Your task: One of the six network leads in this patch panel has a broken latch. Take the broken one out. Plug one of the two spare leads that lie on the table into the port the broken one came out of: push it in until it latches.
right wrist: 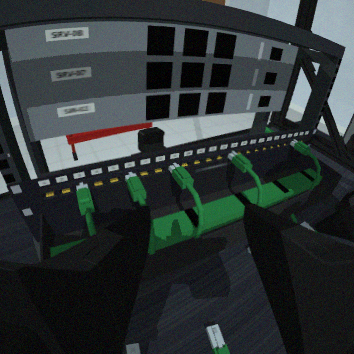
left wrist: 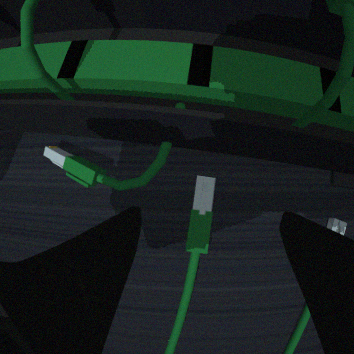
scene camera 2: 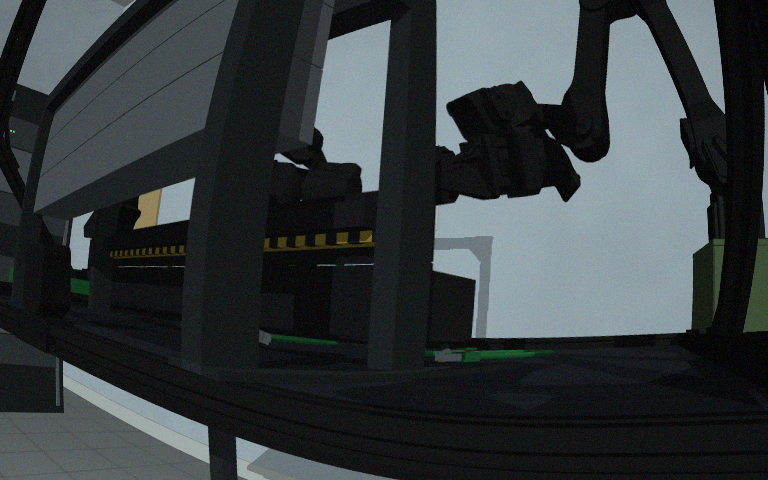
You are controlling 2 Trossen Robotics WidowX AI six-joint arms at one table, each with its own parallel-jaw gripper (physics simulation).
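Frame: origin at the left arm's base, x ahead, y left, z up, level; centimetres.
Where they show: left gripper, fingertip midpoint: (right wrist: 326,217) (left wrist: 212,218); right gripper, fingertip midpoint: (right wrist: 197,213).
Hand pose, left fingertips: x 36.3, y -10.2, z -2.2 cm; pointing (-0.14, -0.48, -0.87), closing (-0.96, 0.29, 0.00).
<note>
After its pixels a point has its place.
My left gripper (left wrist: 212,218) {z -2.2, x 36.3, y -10.2 cm} is open. A loose green lead (left wrist: 199,230) {z -5.1, x 36.9, y -9.6 cm} with a pale plug lies between its fingers, dark gaps showing on both sides. Another loose lead (left wrist: 80,171) {z -4.8, x 43.3, y -14.9 cm} lies to the left on the table, its cable curving up towards the panel. A third clear plug (left wrist: 336,226) {z -5.6, x 27.6, y -7.0 cm} shows beside the right-hand finger, which hides part of its lead. My right gripper (right wrist: 197,213) {z 9.5, x 58.5, y -19.1 cm} is partly open, with nothing between its fingertips, in front of the patch panel (right wrist: 210,169) {z 0.5, x 43.1, y -26.9 cm}. Several green leads (right wrist: 85,199) {z 3.1, x 59.3, y -30.3 cm} (right wrist: 182,176) {z 3.0, x 49.9, y -26.5 cm} sit in its ports. A loose plug (right wrist: 215,336) {z -5.3, x 57.6, y -14.7 cm} lies below. Latches are too small to judge.
A green cable bar (left wrist: 135,62) {z -2.4, x 38.1, y -19.6 cm} (right wrist: 220,212) {z -2.3, x 46.3, y -22.6 cm} with black bands runs below the ports. Grey server units (right wrist: 107,75) {z 11.5, x 50.3, y -39.1 cm} stand above the panel. In scene camera 2, rack posts (scene camera 2: 232,226) {z -0.5, x 59.7, y -48.8 cm} (scene camera 2: 404,226) {z 1.5, x 63.9, y -38.6 cm} hide both sets of fingertips, and a lead (scene camera 2: 470,354) {z -5.7, x 65.8, y -17.7 cm} lies on the table.
</note>
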